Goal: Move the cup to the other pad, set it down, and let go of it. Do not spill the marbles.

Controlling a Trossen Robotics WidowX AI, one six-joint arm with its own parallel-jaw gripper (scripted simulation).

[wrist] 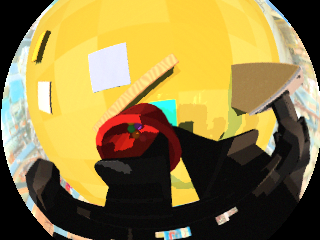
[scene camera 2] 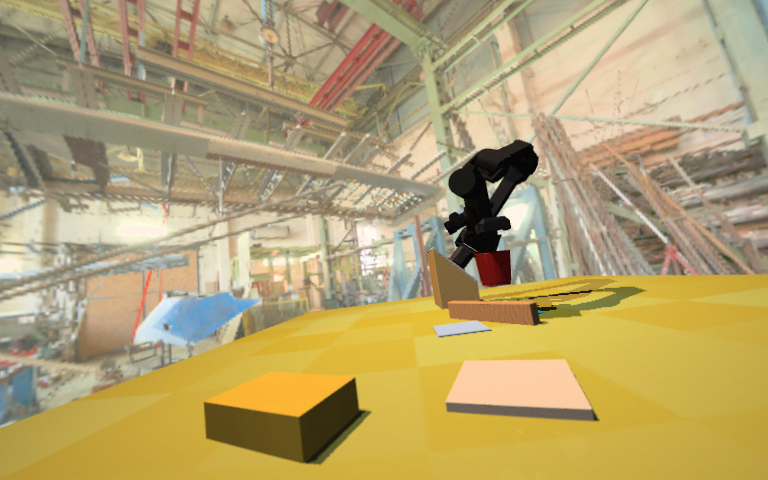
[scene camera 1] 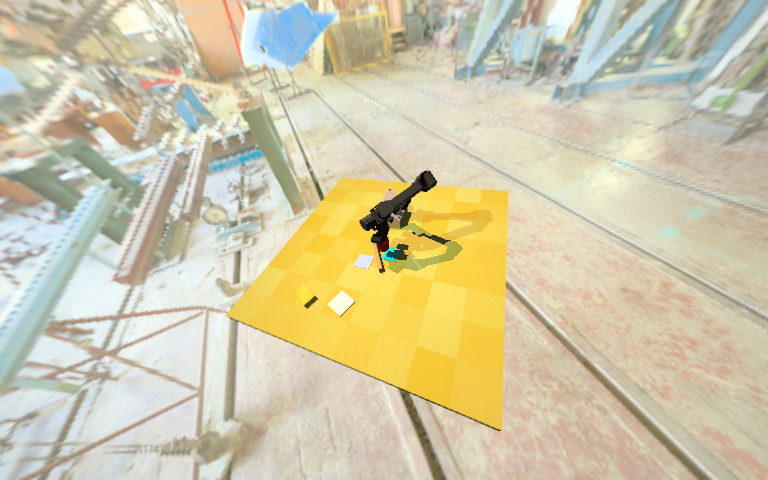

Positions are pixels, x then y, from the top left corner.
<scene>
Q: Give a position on a flat cream slab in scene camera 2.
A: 547, 389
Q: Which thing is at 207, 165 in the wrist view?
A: My gripper.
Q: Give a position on a red cup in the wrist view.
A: At 112, 140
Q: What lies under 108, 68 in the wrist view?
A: A pale pad.
</scene>
